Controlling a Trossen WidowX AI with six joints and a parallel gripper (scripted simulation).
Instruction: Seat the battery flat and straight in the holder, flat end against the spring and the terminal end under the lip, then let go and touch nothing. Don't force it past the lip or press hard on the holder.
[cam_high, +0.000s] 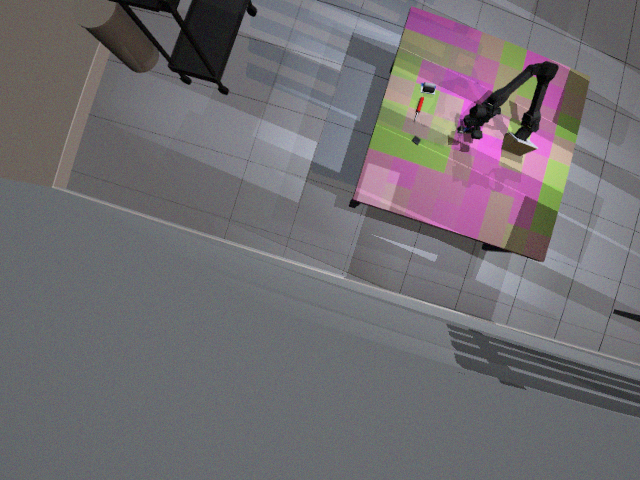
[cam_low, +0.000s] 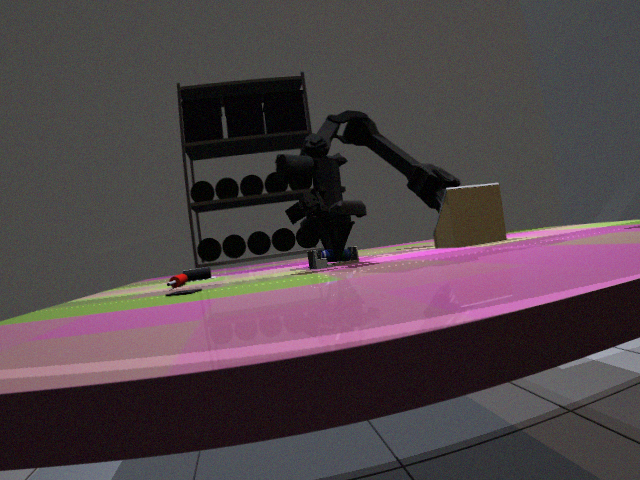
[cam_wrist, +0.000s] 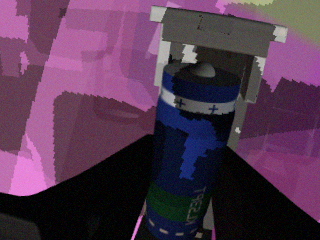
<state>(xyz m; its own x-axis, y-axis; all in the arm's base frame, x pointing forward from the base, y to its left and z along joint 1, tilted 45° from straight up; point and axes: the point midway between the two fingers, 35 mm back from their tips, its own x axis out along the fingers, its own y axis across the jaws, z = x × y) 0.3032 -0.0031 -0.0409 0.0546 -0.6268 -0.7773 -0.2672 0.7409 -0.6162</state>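
Now: the battery 1 cm above my gripper tip. The rest, counted from my gripper tip: dark remote battery door: 28 cm ahead, 16 cm to the left, 1 cm below.
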